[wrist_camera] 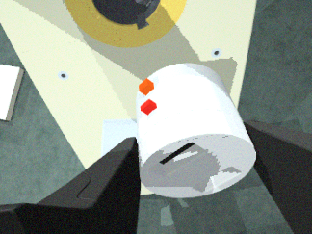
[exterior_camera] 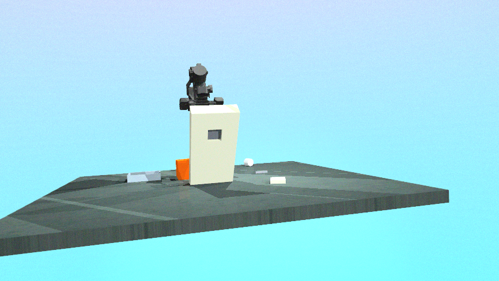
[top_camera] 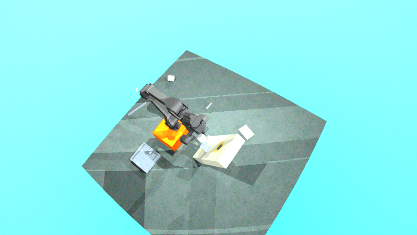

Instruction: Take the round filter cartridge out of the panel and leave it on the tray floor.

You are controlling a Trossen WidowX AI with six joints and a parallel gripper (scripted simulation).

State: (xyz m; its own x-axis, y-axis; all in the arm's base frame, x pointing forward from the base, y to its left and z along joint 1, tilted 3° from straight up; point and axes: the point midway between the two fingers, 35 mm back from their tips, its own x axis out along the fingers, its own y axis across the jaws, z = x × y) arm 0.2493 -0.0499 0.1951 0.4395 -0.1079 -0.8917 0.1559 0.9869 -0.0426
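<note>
My gripper tip is 36 cm past the tray, 26 cm above it and 21 cm to the left of it. Round my gripper tip: filter cartridge right at my gripper tip; then white block 26 cm below, 25 cm to the left, 17 cm ahead; then service panel 12 cm below, 7 cm ahead, 1 cm to the left.
</note>
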